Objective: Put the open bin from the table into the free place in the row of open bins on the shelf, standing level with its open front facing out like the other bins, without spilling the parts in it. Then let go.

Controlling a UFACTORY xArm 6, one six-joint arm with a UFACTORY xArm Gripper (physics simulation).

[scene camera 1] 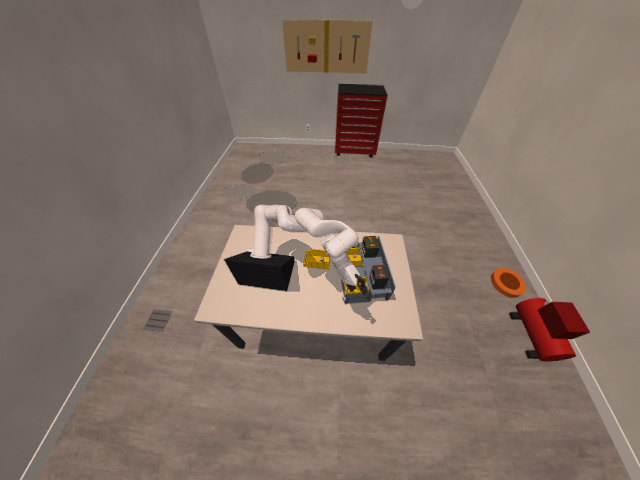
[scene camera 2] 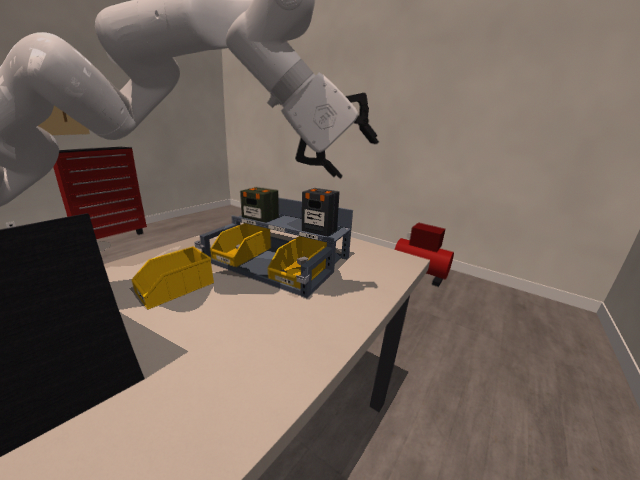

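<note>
The open yellow bin stands upright on the table, apart from the shelf; a small grey part shows inside it in scene camera 1. The grey-blue shelf holds two yellow bins in its lower row, a far one and a near one, with a free place between them. My gripper is open and empty, high above the shelf's near end. The arm hides part of the row in scene camera 1.
A dark green box and a dark grey box stand on the shelf's raised rear level. A large black block stands by the arm's base on the table.
</note>
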